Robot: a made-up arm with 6 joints.
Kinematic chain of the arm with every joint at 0, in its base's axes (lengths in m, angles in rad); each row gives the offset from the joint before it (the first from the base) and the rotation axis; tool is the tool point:
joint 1: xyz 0 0 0.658 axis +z
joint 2: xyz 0.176 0 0 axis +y
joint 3: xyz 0 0 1.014 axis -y
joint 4: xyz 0 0 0.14 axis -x
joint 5: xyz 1.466 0 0 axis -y
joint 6: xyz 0.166 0 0 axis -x
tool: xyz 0 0 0
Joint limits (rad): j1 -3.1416..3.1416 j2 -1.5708..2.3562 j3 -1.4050..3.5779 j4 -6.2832..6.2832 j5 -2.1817..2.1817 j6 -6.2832..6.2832
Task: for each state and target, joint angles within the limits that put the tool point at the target. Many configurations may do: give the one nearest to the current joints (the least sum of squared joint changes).
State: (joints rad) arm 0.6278 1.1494 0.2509 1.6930 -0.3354 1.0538
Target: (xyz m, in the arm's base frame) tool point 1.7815 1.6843 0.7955
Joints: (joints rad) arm 0.7795 0.8216 0.3849 1.6971 -0.3364 1.0538
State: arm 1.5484 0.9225 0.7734 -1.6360 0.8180 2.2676
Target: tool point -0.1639 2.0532 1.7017
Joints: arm 1.7168 0.3187 0.2916 -1.6944 0.9782 2.2676
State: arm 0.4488 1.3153 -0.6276 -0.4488 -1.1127 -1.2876
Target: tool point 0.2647 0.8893 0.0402
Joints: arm 1.1913 0.5448 -0.8779 -0.5418 -1.3547 -1.2876
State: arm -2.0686 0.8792 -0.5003 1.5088 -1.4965 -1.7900
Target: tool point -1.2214 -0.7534 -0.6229
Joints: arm -2.4752 1.3701 -0.1219 1.5627 -1.3731 -1.7900
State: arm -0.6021 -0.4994 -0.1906 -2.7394 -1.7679 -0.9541
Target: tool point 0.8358 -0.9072 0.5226
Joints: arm -0.8777 0.1258 -0.9615 -2.7463 -1.7144 -0.9541
